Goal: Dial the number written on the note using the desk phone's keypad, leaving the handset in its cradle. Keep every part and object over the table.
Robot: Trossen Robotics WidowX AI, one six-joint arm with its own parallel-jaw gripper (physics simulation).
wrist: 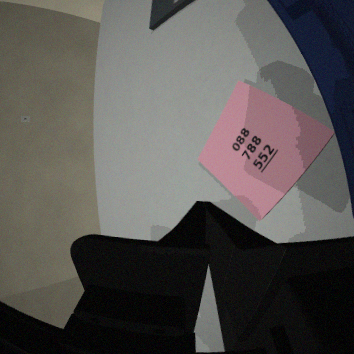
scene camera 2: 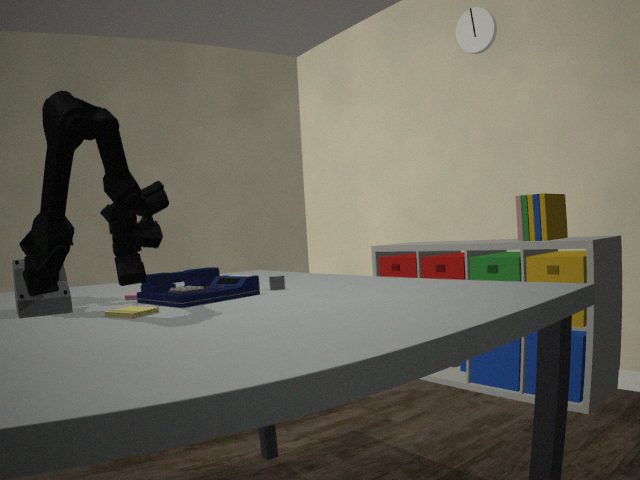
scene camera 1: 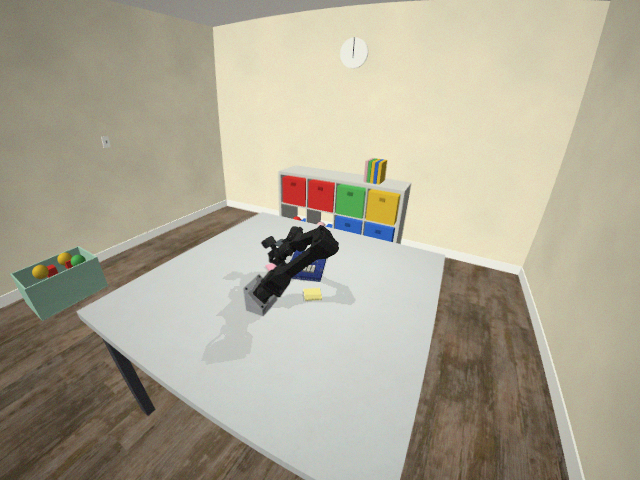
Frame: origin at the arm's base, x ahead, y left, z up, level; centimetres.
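Seen in the pictures: gripper, between the fingertips: [wrist: 201,207] [scene camera 1: 269,261]; arm's base, origin of its link: [scene camera 2: 40,281] [scene camera 1: 262,293].
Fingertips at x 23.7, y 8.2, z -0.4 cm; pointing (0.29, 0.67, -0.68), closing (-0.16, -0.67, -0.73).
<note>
Pixels of each thing's top centre, then the offset from my fingertips to it. "*": a spot on its surface instead. Level surfaces: height alone.
- pink note, centre of its top: [wrist: 251,147] [scene camera 2: 146,293] [scene camera 1: 276,266] dx +3.7, dy -1.5, dz -5.0 cm
- blue desk phone, centre of its top: [scene camera 2: 196,279] [scene camera 1: 306,260] dx +10.1, dy -15.2, dz -1.8 cm
- yellow pad, centre of its top: [scene camera 2: 131,309] [scene camera 1: 312,293] dx -10.1, dy -24.9, dz -5.1 cm
- small grey block, centre of its top: [scene camera 2: 276,275] dx +29.5, dy -19.1, dz -2.8 cm
- dark grey flat object, a spot on its surface: [wrist: 162,16] * dx +25.5, dy +7.5, dz -5.2 cm
- table, height of its surface: dz -6.0 cm
A pink note [scene camera 1: 270,267] [scene camera 2: 130,297] [wrist: 280,120] lies on the table beside the phone. In the wrist view it reads 088, 788, 552 on three lines, the last underlined. The blue desk phone [scene camera 1: 316,274] [scene camera 2: 199,298] [wrist: 340,65] has light keys and a dark display. A long raised blue part along its far side in scene camera 2 looks like the handset, lying in place. My gripper [scene camera 2: 131,281] [wrist: 201,207] is shut and empty, pointing down above the table near the note and the phone. In scene camera 1 its fingertips cannot be made out.
A yellow pad [scene camera 1: 312,294] [scene camera 2: 131,312] lies near the phone and the arm's base. A small grey block [scene camera 2: 277,282] stands beyond the phone. Part of a dark grey flat object [wrist: 162,16] shows at the wrist view's top. The table [scene camera 1: 336,372] [scene camera 2: 330,330] carries the arm's base.
</note>
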